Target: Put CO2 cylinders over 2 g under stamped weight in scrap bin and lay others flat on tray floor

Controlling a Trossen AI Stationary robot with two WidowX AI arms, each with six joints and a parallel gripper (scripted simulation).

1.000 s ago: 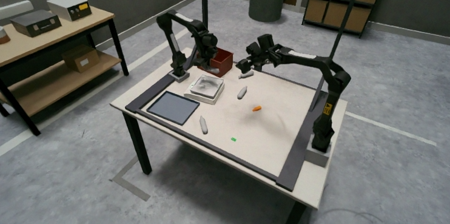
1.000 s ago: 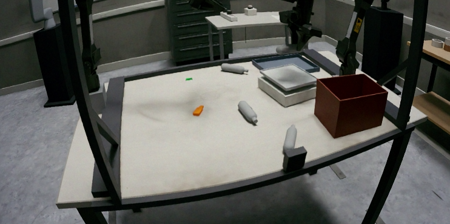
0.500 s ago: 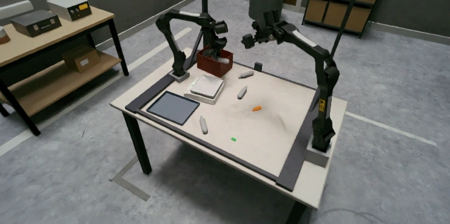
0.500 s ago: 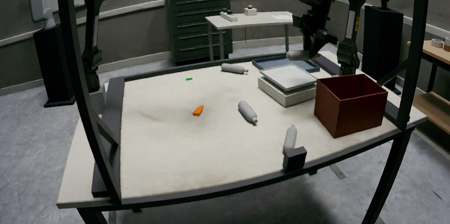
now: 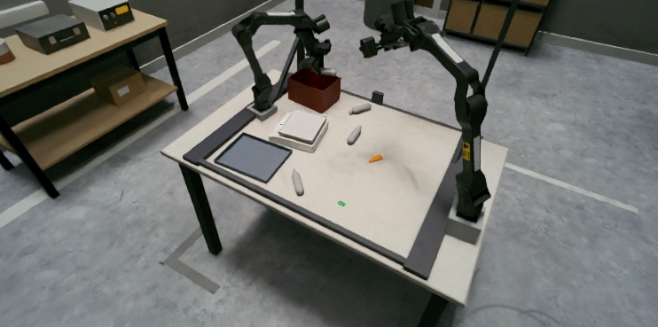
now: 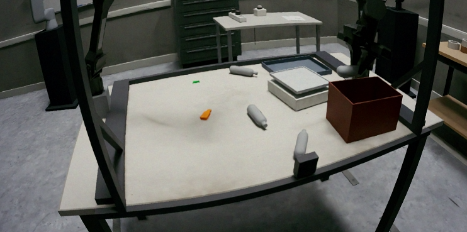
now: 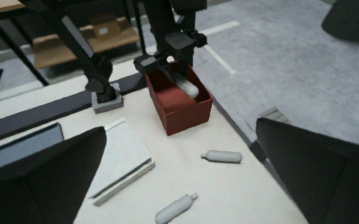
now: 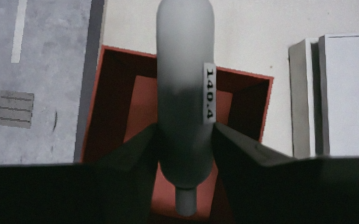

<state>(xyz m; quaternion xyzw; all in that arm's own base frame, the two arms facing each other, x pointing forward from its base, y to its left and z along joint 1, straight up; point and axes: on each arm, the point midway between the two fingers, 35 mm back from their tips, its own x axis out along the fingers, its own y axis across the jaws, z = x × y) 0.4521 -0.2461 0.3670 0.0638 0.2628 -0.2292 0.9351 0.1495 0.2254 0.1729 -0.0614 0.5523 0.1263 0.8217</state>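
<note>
The red scrap bin lies 10 mm behind my right hand, 30 mm to the right of it and 170 mm below it. The rest, counted from my right hand: small green piece (410 mm ahead, 460 mm to the left, 200 mm below); blue-grey tray (460 mm ahead, 50 mm to the left, 200 mm below); small orange piece (150 mm ahead, 420 mm to the left, 200 mm below).
</note>
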